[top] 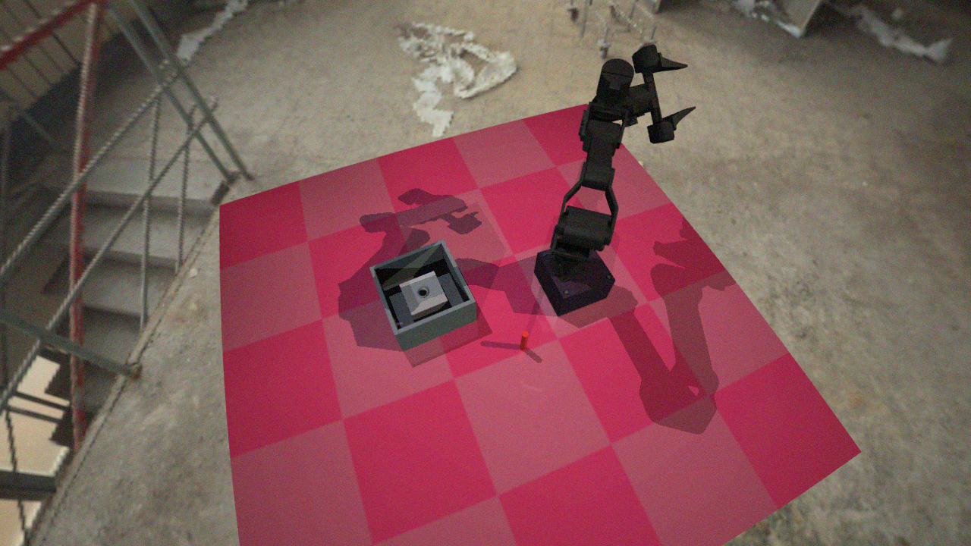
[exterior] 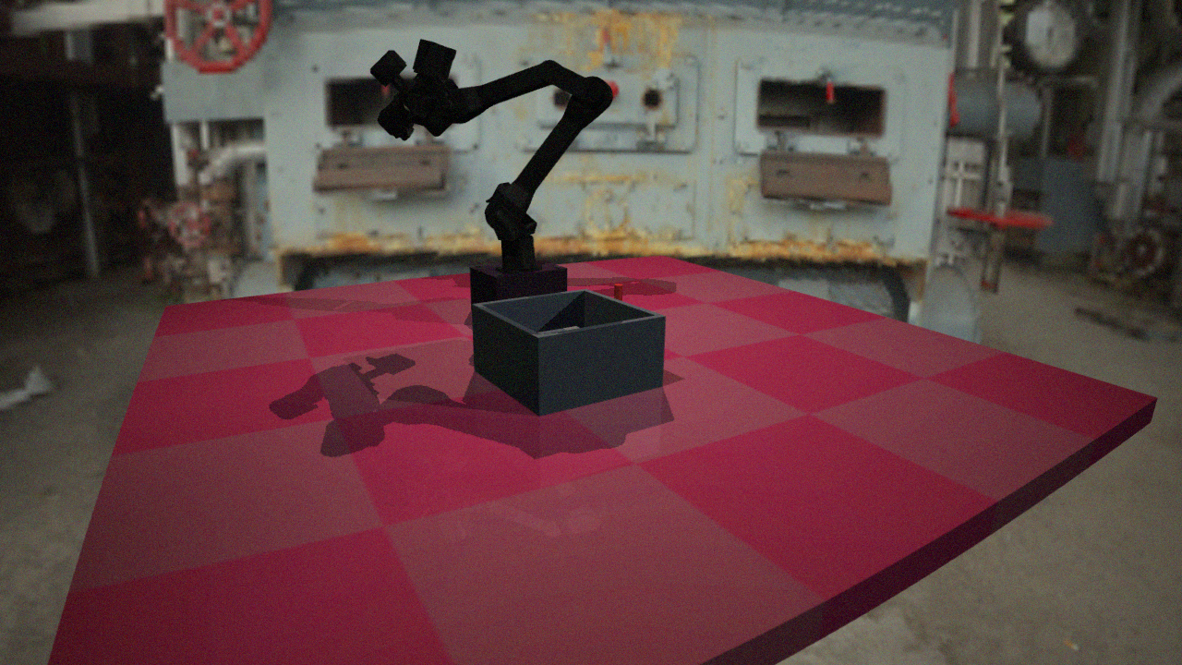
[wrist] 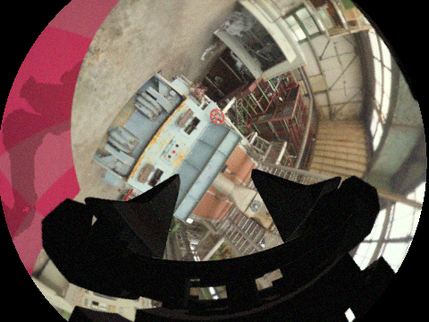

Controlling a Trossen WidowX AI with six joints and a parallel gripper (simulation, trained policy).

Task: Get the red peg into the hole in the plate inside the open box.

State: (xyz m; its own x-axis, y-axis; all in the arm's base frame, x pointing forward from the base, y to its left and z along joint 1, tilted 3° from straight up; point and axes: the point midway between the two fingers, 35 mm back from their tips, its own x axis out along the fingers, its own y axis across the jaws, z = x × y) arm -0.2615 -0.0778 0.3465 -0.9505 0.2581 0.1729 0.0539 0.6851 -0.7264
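Now: the red peg 48 cm ahead of my gripper tip, 39 cm below it and 17 cm to the left of it. The rest, counted from my gripper tip: grey plate 63 cm ahead, 38 cm below, 4 cm to the right; then box 63 cm ahead, 40 cm below, 4 cm to the right.
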